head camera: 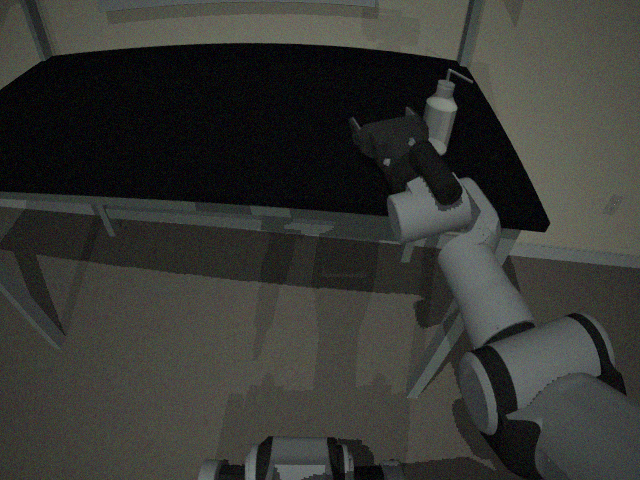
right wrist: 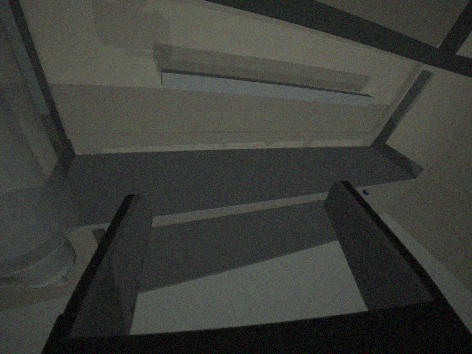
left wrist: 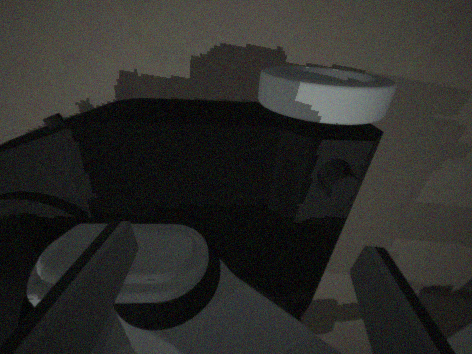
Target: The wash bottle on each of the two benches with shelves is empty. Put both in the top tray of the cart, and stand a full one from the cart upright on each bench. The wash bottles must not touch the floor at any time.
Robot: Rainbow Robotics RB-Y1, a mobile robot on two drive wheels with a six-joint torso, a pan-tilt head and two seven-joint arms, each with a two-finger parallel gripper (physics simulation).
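Places are measured from the robot's base along level axes (x ahead, y right, z down), in centimetres.
Pixels of known places: left gripper, between the fingertips: [left wrist: 243, 246]; right gripper, between the fingertips: [head camera: 380, 116] [right wrist: 240, 199].
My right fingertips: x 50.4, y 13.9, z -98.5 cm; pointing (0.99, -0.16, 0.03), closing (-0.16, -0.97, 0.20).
Note:
For each thing: its top centre in the pictures, then the offset to it from my right fingertips. "pt": a spot on its surface instead. Level surfaces: height alone.
- pale wash bottle, centre of its top: [right wrist: 49, 284] [head camera: 455, 69] dz -10.3, dx +1.5, dy +12.8 cm
- black bench top, height of its surface: dz +7.1 cm
- large translucent body, a spot on its surface: [right wrist: 30, 225] pt dz -0.6, dx -0.3, dy +9.4 cm
A pale wash bottle [head camera: 440, 118] with a bent spout stands upright near the right end of the black bench top [head camera: 206, 124]; its fill level cannot be told. My right gripper [head camera: 382, 117] [right wrist: 240, 199] is open and empty, in front of the bench top in the head view and left of the bottle. A large translucent body [right wrist: 30, 225], apparently the bottle, shows at the left edge of the right wrist view, beside a finger. My left gripper [left wrist: 243, 246] is open, with no object between its fingers. The cart and the second bench do not show.
Bench posts [head camera: 467, 36] [head camera: 37, 28] rise at both back corners. A pale bar [head camera: 237, 4] [right wrist: 265, 87] runs along the wall. Bench legs [head camera: 439, 351] stand on the floor below. In the left wrist view, dark and white robot parts and a white round part [left wrist: 345, 102] lie beyond the fingers.

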